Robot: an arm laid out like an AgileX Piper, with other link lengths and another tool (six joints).
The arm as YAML. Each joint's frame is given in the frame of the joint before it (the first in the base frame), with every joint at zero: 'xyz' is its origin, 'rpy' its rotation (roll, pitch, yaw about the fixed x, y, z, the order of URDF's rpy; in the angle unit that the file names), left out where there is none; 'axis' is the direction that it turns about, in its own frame. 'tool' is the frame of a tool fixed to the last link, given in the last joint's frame.
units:
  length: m
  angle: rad
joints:
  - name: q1
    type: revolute
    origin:
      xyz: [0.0, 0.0, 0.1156]
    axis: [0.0, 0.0, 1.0]
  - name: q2
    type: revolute
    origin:
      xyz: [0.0, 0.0, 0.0]
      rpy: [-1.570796, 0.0, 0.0]
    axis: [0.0, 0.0, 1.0]
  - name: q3
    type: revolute
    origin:
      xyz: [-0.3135, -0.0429, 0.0]
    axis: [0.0, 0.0, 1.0]
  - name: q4
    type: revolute
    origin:
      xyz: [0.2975, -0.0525, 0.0]
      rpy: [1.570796, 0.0, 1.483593]
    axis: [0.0, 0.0, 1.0]
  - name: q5
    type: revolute
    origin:
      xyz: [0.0, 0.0, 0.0]
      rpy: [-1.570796, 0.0, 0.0]
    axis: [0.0, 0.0, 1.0]
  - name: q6
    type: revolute
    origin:
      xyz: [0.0, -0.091, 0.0]
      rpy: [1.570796, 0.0, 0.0]
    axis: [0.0, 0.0, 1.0]
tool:
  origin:
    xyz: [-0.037, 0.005, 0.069]
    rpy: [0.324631, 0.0, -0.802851]
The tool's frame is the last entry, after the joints.
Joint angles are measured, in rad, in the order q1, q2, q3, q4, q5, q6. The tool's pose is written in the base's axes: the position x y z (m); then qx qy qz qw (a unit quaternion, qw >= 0). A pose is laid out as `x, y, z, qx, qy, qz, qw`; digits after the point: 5 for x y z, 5 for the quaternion.
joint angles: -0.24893 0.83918 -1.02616 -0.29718 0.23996 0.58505
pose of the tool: 0.25013, -0.08126, 0.52830, 0.04395, 0.63260, -0.39629, 0.66396
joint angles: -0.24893 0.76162 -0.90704 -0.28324 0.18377 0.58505
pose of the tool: 0.23544, -0.07487, 0.50370, 0.04278, 0.62946, -0.38768, 0.67205
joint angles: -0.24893 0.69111 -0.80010 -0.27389 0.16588 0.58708
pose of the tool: 0.22326, -0.07111, 0.47552, 0.04238, 0.63777, -0.38112, 0.66798
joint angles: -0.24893 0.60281 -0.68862 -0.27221 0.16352 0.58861
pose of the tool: 0.20684, -0.06690, 0.44563, 0.04107, 0.64580, -0.37860, 0.66176
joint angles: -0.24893 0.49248 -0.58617 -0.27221 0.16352 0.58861
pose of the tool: 0.18457, -0.06124, 0.42213, 0.04187, 0.64290, -0.37907, 0.66426
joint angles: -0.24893 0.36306 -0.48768 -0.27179 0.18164 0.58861
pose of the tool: 0.16004, -0.05583, 0.39863, 0.04525, 0.63795, -0.38098, 0.66770
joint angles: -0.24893 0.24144 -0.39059 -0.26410 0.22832 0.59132
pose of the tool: 0.14214, -0.05350, 0.36743, 0.05124, 0.64653, -0.37915, 0.66002
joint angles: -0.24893 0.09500 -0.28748 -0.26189 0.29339 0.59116
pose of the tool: 0.12415, -0.05177, 0.33236, 0.05665, 0.65387, -0.38124, 0.65108
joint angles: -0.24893 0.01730 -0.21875 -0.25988 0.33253 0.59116
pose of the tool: 0.11901, -0.05213, 0.30606, 0.05833, 0.66448, -0.38110, 0.64017
